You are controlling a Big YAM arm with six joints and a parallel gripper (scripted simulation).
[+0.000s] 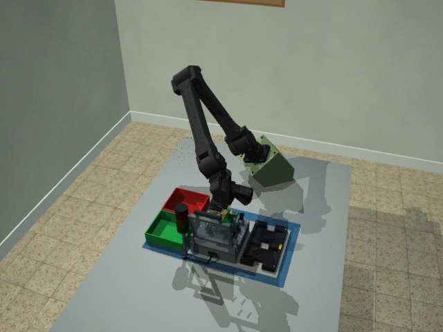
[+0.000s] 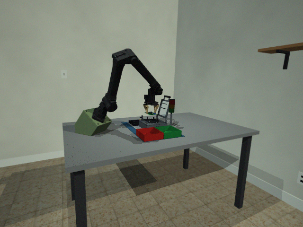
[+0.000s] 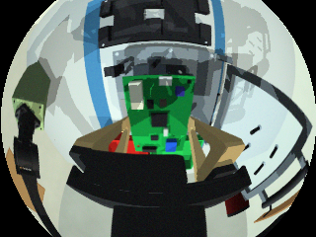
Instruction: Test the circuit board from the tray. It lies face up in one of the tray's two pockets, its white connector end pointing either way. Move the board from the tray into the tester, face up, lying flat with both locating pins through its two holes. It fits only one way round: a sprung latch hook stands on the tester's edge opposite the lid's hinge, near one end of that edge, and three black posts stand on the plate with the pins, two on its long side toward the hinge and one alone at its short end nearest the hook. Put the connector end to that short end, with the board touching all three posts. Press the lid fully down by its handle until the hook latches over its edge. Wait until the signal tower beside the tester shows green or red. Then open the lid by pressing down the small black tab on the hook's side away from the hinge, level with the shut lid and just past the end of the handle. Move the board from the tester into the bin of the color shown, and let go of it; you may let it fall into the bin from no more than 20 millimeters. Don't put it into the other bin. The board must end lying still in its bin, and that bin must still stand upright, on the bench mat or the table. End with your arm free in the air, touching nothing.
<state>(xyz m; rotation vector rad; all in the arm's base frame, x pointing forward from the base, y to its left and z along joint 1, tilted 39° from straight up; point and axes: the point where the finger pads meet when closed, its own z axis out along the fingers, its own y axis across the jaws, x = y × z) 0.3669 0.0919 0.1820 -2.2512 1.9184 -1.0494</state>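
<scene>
Right now the tester plate is 10 mm ahead of my hand, 10 mm to the left of it and 60 mm below it. Also, from my hand: latch hook (60 mm behind, 50 mm to the left, 50 mm below); then green circuit board (right at my hand); then clear lid (130 mm ahead, 50 mm above).
</scene>
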